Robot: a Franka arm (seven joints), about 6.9 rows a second.
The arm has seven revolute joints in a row. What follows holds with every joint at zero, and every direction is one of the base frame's.
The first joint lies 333 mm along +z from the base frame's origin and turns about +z.
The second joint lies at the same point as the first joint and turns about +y.
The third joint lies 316 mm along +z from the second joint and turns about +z.
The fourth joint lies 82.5 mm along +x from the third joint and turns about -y.
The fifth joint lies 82.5 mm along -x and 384 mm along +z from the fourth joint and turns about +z.
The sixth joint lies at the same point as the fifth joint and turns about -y.
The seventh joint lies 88 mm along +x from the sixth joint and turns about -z.
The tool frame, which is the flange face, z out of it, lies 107 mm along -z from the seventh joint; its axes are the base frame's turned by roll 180, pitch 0 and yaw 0 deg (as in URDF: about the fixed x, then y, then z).
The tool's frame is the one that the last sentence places.
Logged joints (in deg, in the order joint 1, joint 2, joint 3, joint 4, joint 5, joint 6, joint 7), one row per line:
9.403 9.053 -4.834 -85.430 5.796 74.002 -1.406
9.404 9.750 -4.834 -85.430 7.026 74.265 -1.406
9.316 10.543 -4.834 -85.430 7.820 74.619 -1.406
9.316 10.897 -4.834 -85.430 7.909 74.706 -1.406
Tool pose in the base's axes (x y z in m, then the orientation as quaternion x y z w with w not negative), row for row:
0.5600 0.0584 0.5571 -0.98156 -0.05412 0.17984 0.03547
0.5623 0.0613 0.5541 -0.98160 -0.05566 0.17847 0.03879
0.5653 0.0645 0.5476 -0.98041 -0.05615 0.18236 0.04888
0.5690 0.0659 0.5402 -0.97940 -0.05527 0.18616 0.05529
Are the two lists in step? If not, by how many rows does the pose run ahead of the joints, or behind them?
The pose runs 1 row behind the joints: the pose in row i belongs to the joints in row i - 1.
